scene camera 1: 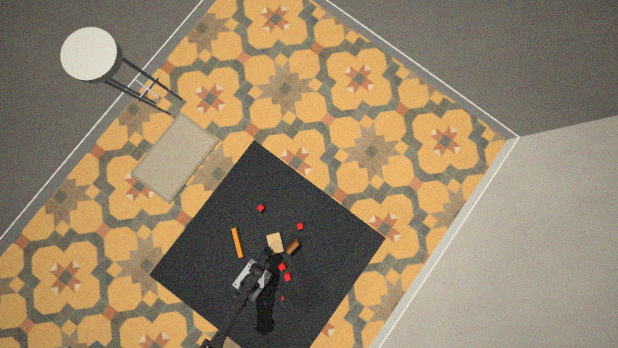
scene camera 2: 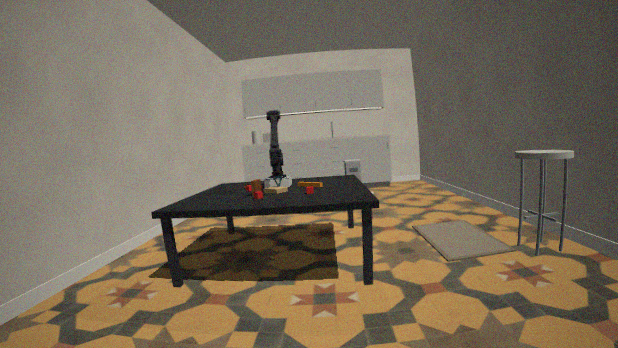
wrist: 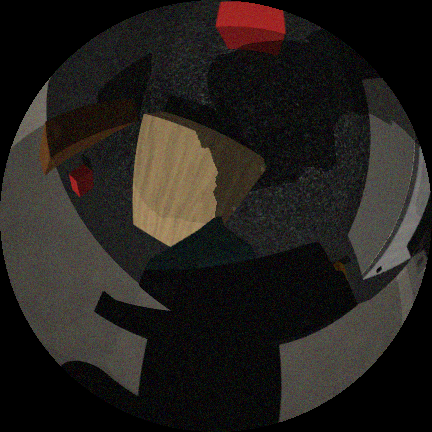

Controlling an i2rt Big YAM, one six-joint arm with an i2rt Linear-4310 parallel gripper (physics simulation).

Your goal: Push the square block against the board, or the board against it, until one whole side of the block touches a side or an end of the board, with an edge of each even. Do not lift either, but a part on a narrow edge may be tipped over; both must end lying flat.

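Places are measured from the arm's base along level axes (x back, y right, z up), in metres.
Pixels of known places: gripper, between the fingertips: [scene camera 1: 269, 246] [scene camera 2: 278, 186] [wrist: 218, 222].
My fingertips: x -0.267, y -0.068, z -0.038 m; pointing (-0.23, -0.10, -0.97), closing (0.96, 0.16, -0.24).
Note:
For each thing: its top centre in the pictures, then the offset to it from my fingertips. Level surfaces: height alone.
- pale wooden square block, centre of its top: [wrist: 171, 205] [scene camera 2: 275, 187] [scene camera 1: 275, 243] dx -0.044, dy +0.016, dz -0.002 m
- black table, height of its surface: dz -0.031 m
- brown board, centre of its top: [wrist: 42, 155] [scene camera 2: 255, 180] [scene camera 1: 292, 248] dx -0.131, dy +0.124, dz +0.069 m
- orange bar, centre of its top: [scene camera 2: 309, 182] [scene camera 1: 237, 242] dx +0.141, dy -0.202, dz +0.000 m
The pale wooden square block [scene camera 1: 275, 242] [scene camera 2: 275, 189] [wrist: 173, 177] lies flat near the middle of the black table [scene camera 1: 332, 246] [scene camera 2: 311, 202]. A brown board [scene camera 1: 292, 246] [scene camera 2: 256, 185] [wrist: 86, 128] stands on a narrow edge just to its right in the top view, a small gap apart from it. An orange bar [scene camera 1: 236, 242] [scene camera 2: 310, 184] lies flat on the block's other side, further off. My gripper [scene camera 1: 269, 254] [scene camera 2: 276, 178] [wrist: 218, 222] is shut and empty. Its tip is low, at the block's near edge.
Several small red cubes [scene camera 1: 261, 207] [scene camera 1: 299, 226] [scene camera 1: 284, 271] [scene camera 2: 258, 195] [wrist: 250, 26] [wrist: 81, 179] are scattered on the table around the block. A round stool [scene camera 1: 88, 53] [scene camera 2: 544, 154] and a grey floor mat [scene camera 1: 174, 156] [scene camera 2: 460, 239] stand off the table.

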